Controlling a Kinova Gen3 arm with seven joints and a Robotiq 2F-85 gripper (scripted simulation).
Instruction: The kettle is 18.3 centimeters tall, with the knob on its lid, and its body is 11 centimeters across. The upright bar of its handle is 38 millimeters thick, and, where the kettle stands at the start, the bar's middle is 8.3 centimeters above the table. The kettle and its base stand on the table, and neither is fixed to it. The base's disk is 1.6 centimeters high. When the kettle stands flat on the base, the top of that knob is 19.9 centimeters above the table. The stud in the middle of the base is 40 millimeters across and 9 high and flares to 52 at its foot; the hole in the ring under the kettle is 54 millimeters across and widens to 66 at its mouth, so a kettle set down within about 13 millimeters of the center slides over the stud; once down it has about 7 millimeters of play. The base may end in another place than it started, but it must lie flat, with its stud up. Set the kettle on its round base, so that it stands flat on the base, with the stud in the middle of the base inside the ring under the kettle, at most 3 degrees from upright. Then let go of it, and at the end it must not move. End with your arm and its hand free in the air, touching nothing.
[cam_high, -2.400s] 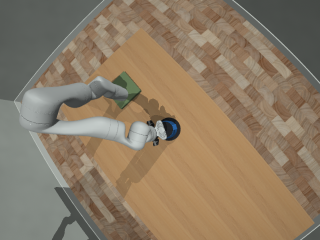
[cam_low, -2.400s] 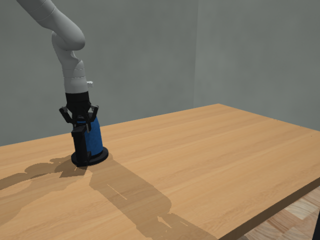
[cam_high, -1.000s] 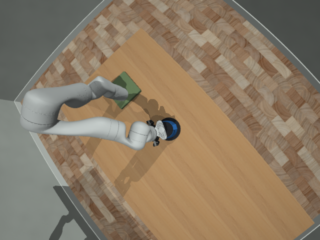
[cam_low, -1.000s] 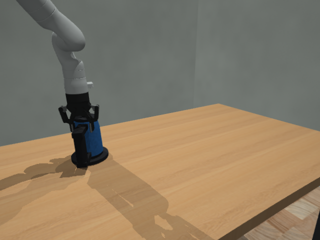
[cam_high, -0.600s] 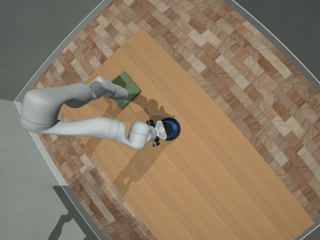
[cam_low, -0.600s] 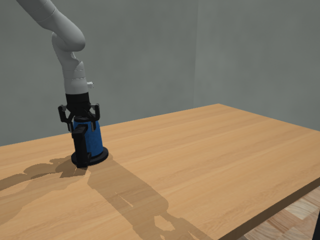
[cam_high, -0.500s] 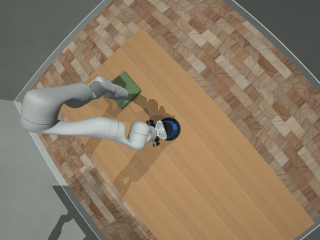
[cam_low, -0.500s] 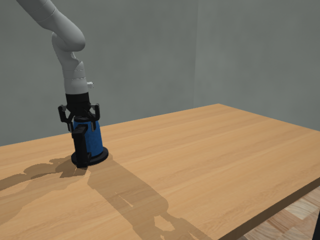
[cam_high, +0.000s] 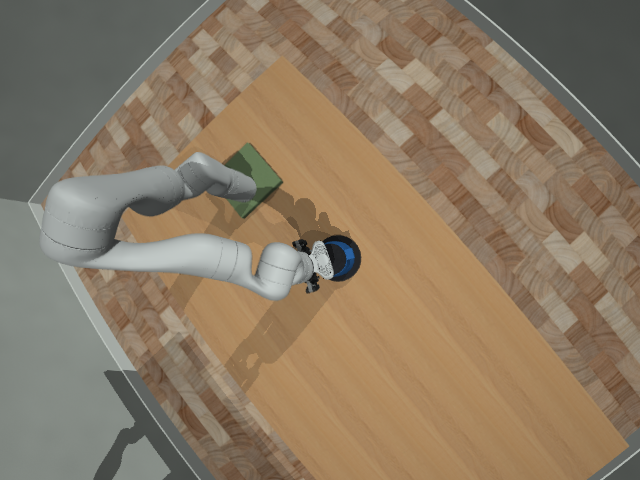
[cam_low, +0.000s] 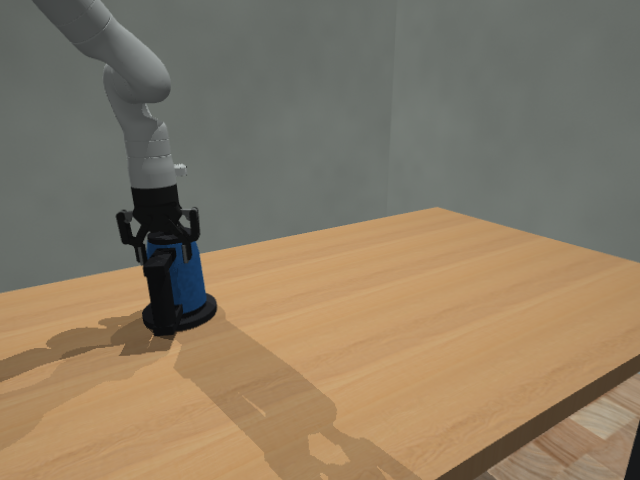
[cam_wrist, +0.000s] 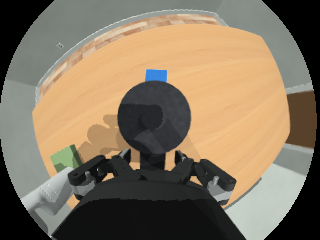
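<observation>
Right now my hand is 50 mm above the blue kettle, 20 mm to the right of it and 10 mm short of it. The rest, counted from my hand: black round base 140 mm below, 60 mm to the left, 20 mm ahead.
</observation>
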